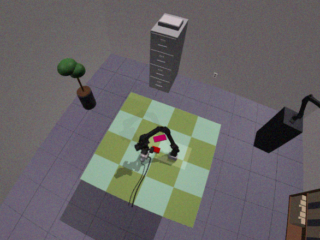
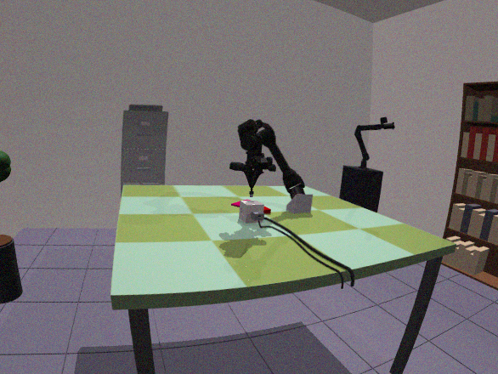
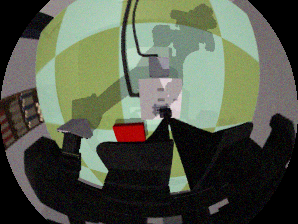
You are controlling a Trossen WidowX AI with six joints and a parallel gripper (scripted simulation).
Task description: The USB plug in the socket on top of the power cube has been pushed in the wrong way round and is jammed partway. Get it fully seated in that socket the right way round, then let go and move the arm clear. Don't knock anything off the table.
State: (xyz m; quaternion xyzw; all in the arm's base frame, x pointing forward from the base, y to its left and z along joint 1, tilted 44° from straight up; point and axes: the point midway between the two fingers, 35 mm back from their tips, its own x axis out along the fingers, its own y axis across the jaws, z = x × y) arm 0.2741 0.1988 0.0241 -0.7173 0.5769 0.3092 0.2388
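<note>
My gripper tip is now 20 mm above the dark USB plug. From my gripper tip the other things lie so: magenta block (260 mm to the right, 130 mm below, 60 mm behind); red block (130 mm below, 110 mm to the right, 80 mm behind).
</note>
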